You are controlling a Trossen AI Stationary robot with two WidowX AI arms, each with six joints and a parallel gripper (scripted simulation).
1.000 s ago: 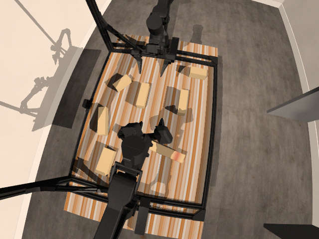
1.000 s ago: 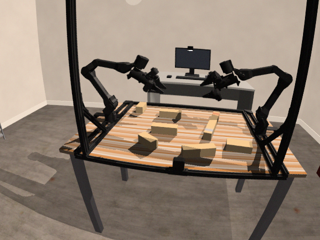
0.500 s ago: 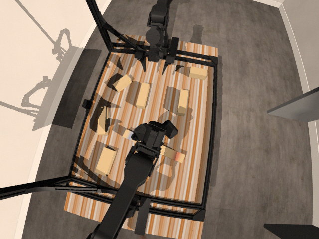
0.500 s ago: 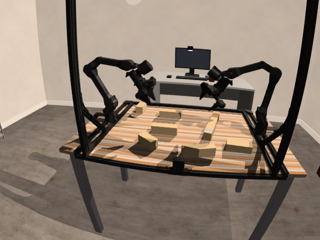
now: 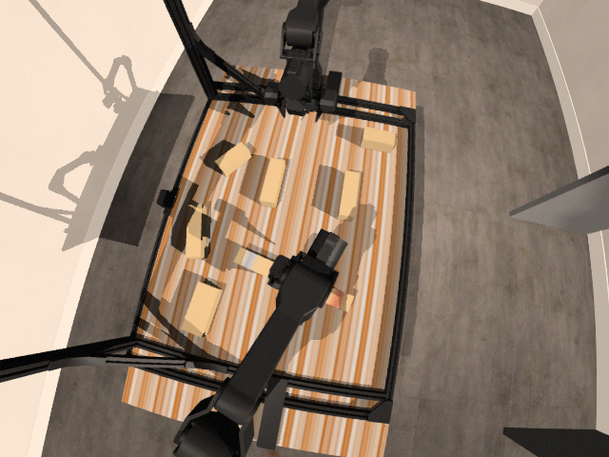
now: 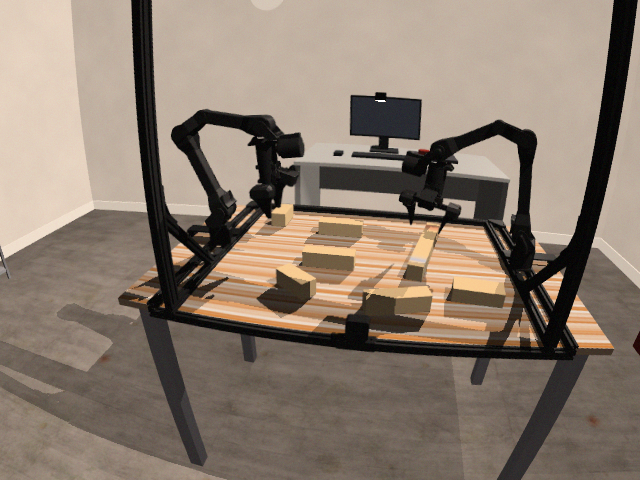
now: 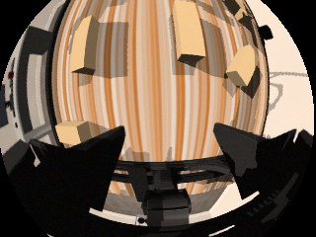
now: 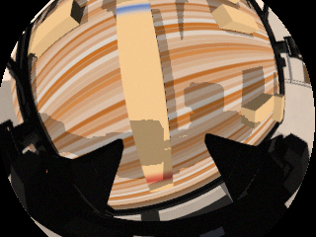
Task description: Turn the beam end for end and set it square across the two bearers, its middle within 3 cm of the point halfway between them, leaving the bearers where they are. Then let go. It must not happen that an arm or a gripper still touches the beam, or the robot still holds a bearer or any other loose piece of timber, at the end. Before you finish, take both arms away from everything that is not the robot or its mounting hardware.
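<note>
Now: the beam 80 mm below my right hand and 40 mm behind it.
</note>
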